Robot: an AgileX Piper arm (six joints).
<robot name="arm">
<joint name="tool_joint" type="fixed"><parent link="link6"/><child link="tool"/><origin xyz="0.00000 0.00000 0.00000" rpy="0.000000 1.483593 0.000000"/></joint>
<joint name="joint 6" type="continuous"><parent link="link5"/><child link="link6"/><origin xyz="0.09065 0.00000 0.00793" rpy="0.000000 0.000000 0.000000"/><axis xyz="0.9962 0 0.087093"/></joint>
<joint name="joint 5" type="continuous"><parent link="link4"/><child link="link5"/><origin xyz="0.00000 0.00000 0.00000" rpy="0.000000 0.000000 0.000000"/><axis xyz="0 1 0"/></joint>
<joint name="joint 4" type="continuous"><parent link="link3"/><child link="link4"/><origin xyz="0.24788 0.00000 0.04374" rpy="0.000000 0.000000 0.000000"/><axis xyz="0.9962 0 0.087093"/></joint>
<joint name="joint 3" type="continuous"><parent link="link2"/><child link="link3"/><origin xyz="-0.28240 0.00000 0.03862" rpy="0.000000 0.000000 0.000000"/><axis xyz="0 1 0"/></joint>
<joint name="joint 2" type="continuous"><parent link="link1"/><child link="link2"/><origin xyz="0.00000 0.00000 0.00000" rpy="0.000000 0.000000 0.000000"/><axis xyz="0 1 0"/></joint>
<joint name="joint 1" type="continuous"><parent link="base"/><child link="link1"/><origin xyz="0.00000 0.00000 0.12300" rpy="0.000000 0.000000 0.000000"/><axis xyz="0 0 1"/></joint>
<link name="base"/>
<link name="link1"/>
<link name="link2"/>
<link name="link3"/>
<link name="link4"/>
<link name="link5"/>
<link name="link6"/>
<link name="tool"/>
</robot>
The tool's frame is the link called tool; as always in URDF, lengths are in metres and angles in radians. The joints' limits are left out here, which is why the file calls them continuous.
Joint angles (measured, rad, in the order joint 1, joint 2, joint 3, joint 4, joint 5, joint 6), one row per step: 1.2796, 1.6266, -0.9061, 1.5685, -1.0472, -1.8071; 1.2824, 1.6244, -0.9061, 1.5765, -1.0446, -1.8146; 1.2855, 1.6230, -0.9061, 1.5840, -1.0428, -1.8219; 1.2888, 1.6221, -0.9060, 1.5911, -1.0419, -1.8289; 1.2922, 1.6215, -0.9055, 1.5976, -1.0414, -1.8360; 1.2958, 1.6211, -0.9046, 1.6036, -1.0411, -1.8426; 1.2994, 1.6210, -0.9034, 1.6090, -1.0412, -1.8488; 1.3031, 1.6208, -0.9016, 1.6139, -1.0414, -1.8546; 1.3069, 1.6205, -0.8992, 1.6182, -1.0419, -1.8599; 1.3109, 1.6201, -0.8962, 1.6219, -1.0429, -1.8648
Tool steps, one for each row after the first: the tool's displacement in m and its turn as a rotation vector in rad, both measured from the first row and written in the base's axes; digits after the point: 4 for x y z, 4 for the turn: -0.0010, 0.0000, 0.0000, -0.0027, 0.0060, 0.0024; -0.0020, 0.0002, -0.0001, -0.0062, 0.0114, 0.0047; -0.0031, 0.0003, -0.0003, -0.0102, 0.0162, 0.0067; -0.0042, 0.0005, -0.0007, -0.0153, 0.0205, 0.0089; -0.0053, 0.0006, -0.0012, -0.0206, 0.0245, 0.0113; -0.0064, 0.0008, -0.0018, -0.0263, 0.0281, 0.0136; -0.0076, 0.0008, -0.0025, -0.0322, 0.0314, 0.0161; -0.0088, 0.0008, -0.0033, -0.0384, 0.0343, 0.0187; -0.0100, 0.0006, -0.0041, -0.0449, 0.0365, 0.0212
